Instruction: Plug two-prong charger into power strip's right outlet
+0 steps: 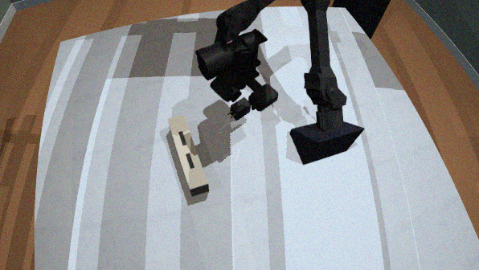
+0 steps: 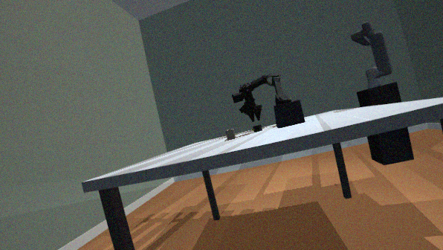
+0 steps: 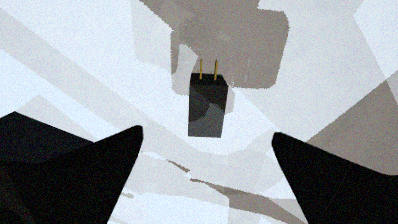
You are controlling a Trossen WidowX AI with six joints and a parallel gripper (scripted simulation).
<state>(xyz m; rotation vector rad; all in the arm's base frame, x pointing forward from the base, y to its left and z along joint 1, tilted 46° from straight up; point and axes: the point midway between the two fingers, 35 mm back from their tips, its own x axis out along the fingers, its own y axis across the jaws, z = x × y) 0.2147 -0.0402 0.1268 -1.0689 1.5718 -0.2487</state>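
The black charger lies 20 mm ahead of my gripper tip, 10 mm to the left of it and 50 mm below it.
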